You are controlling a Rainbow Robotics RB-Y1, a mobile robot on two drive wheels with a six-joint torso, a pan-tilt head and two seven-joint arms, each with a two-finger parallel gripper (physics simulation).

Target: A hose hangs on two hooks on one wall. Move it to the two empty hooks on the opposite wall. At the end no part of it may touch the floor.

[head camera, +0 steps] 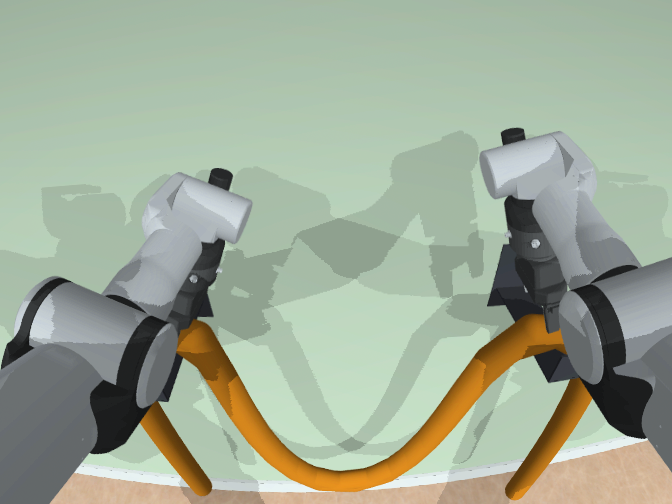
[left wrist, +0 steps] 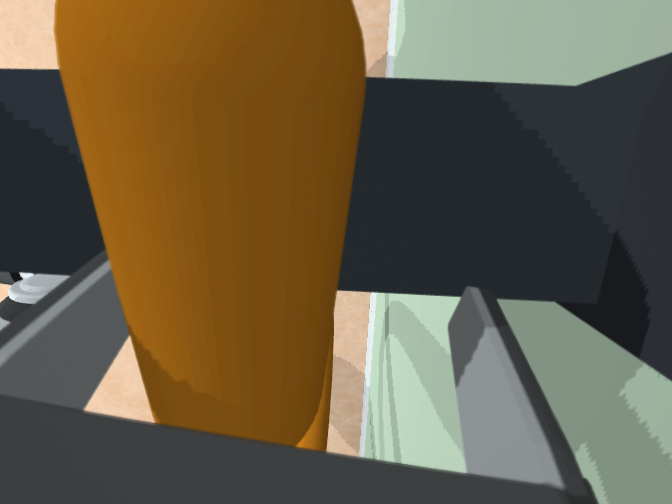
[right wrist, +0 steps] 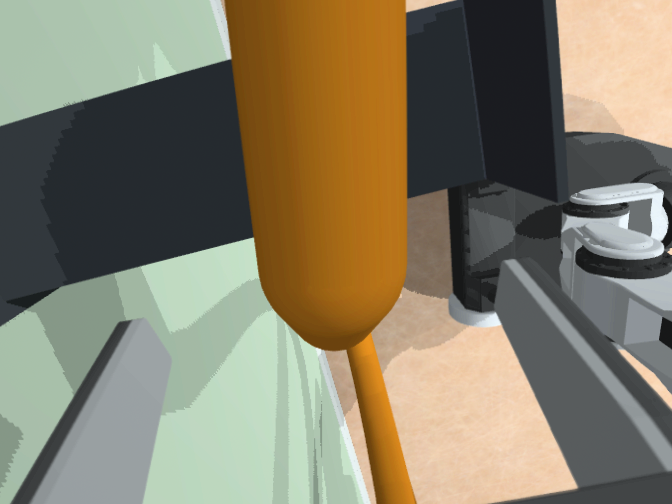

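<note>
The orange hose [head camera: 336, 478] hangs against the green wall, draped over two dark hooks and sagging low between them. Its two ends dangle down at the left [head camera: 179, 450] and right [head camera: 548, 439], reaching near the floor line. My left gripper [head camera: 191, 317] is open, with its fingers on either side of the hose at the left hook. In the left wrist view the hose [left wrist: 217, 217] runs between the spread fingers [left wrist: 260, 325] across the dark hook bar [left wrist: 466, 184]. My right gripper [head camera: 545, 317] is open around the hose at the right hook [head camera: 502, 287]. The right wrist view shows the hose [right wrist: 322, 162] between wide fingers [right wrist: 325, 303].
The green wall fills the head view, with a pale skirting strip [head camera: 434, 480] and tan floor [head camera: 597, 477] below. Part of my own base [right wrist: 613, 238] shows over the floor in the right wrist view.
</note>
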